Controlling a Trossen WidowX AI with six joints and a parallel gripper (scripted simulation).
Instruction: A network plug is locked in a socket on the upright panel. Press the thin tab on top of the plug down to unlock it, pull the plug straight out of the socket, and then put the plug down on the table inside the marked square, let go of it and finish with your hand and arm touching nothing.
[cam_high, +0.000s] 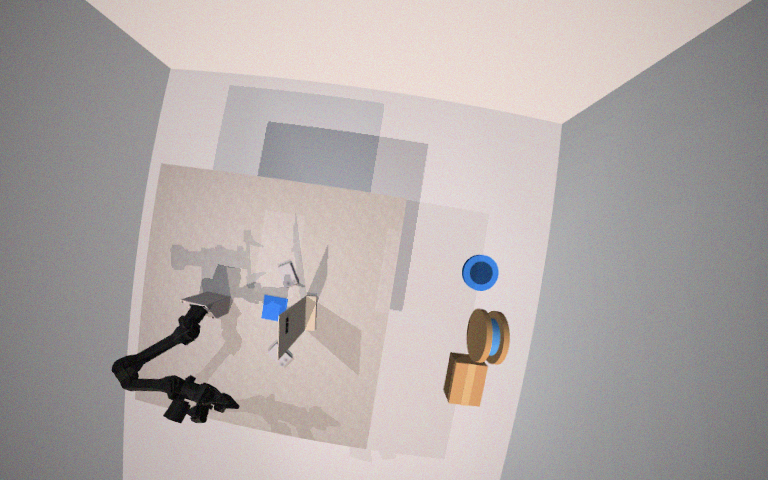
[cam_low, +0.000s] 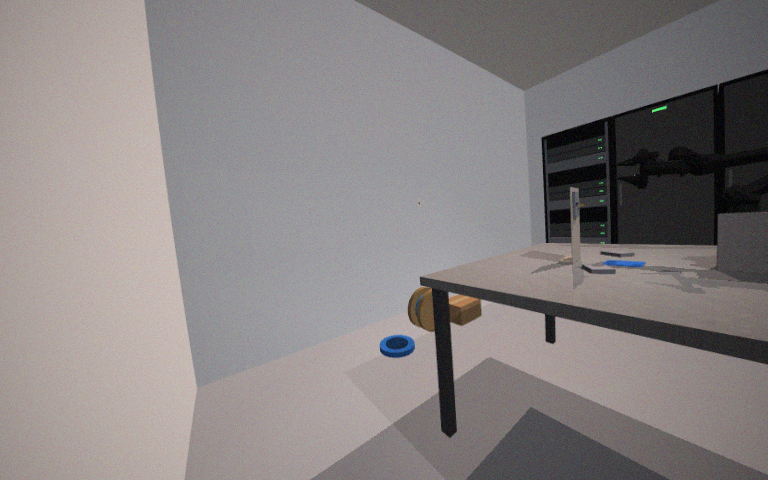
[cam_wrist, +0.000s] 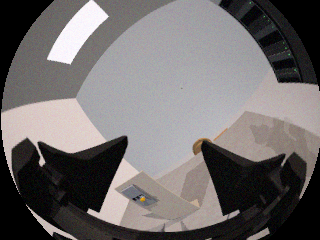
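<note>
Now: the network plug 24 cm to the left of my gripper tip, 14 cm below it and 11 cm ahead of it. From my gripper tip the other things lie so: upright panel (25 cm to the left, 25 cm below, 13 cm ahead); blue marked square (40 cm below, 24 cm to the left, 4 cm behind).
</note>
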